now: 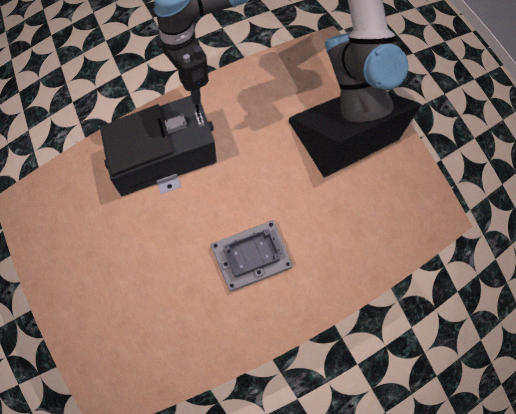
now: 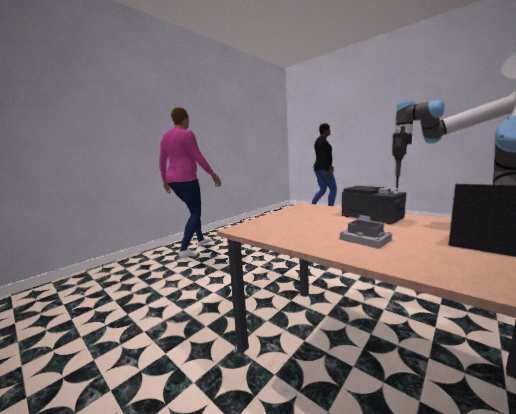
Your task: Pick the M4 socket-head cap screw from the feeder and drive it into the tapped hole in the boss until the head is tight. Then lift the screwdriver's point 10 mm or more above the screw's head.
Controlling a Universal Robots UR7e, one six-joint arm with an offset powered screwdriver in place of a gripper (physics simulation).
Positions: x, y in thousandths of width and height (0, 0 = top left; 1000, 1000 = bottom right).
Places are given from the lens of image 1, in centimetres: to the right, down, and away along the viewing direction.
grey plate (image 1: 540, 646): 5, 15, 124
